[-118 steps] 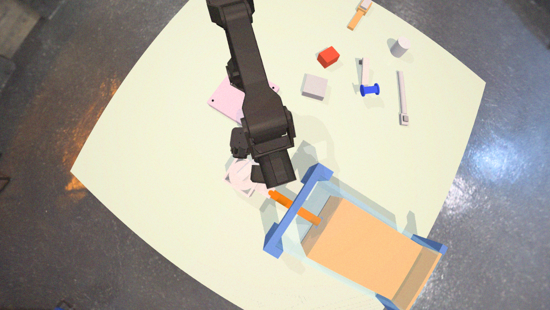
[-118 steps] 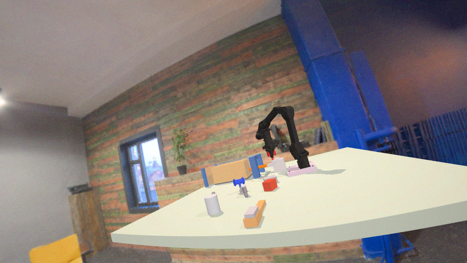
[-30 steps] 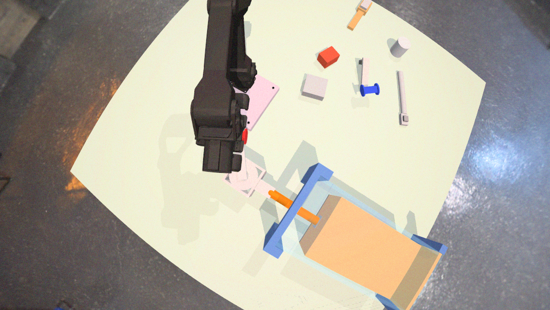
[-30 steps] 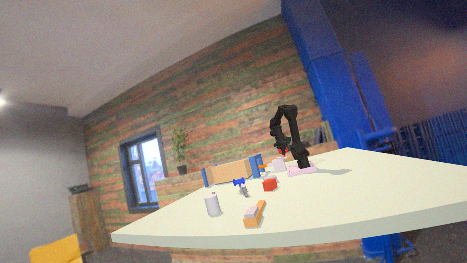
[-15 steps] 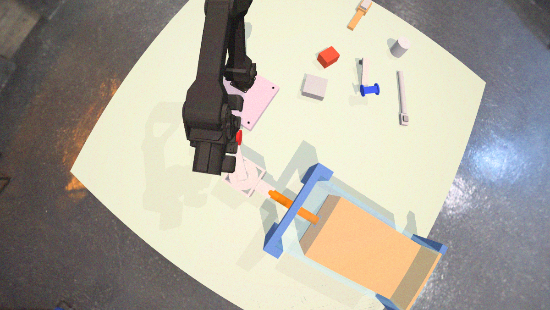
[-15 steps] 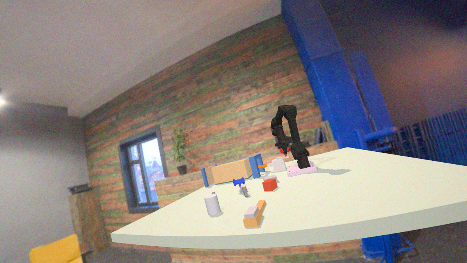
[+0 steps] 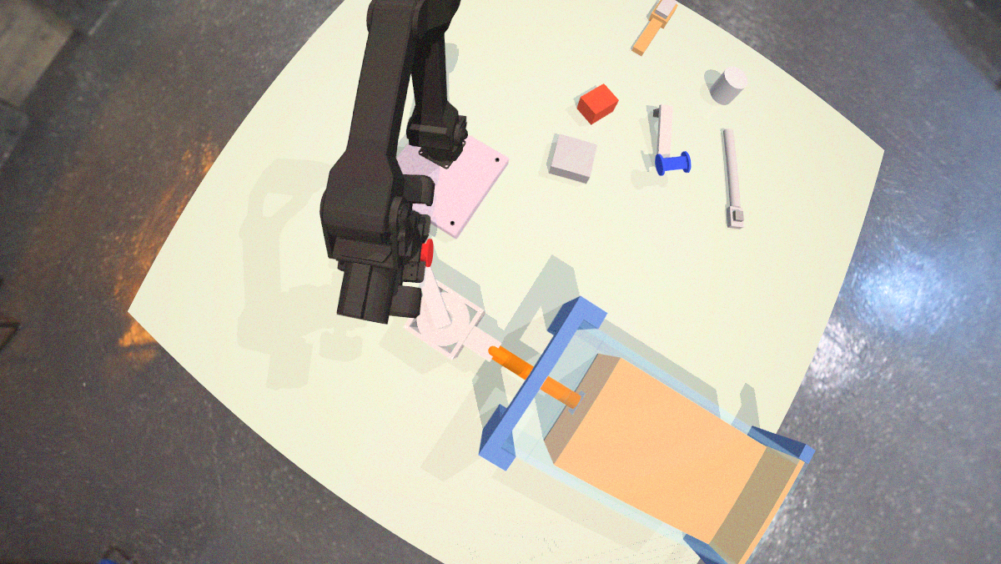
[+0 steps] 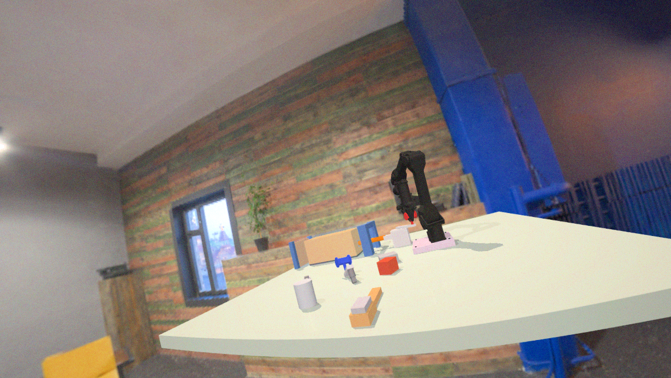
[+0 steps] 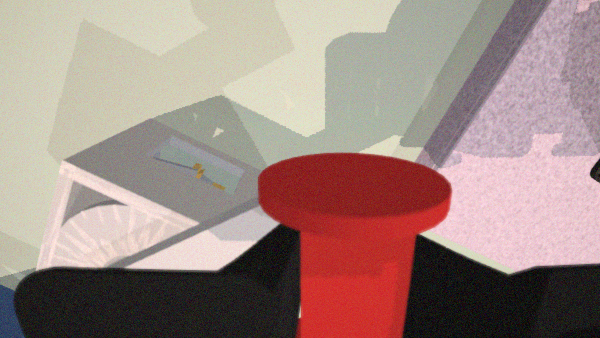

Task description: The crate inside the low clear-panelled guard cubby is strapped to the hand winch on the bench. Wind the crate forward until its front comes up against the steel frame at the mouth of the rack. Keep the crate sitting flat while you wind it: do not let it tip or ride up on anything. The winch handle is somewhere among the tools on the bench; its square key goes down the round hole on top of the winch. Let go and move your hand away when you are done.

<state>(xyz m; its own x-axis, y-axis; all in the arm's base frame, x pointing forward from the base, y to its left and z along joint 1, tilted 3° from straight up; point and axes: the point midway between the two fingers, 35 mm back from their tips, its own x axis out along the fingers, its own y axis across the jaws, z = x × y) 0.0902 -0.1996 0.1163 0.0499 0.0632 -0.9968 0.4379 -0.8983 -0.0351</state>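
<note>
My gripper tip is 3 cm short of the crank handle with red knob, 2 cm to the left of it and 1 cm above it. From my gripper tip the other things lie so: grey block (30 cm to the left, 12 cm ahead, 10 cm below); blue steel frame (24 cm ahead, 6 cm to the right, 1 cm below); grey winch (8 cm below, 7 cm to the right, 6 cm ahead).
</note>
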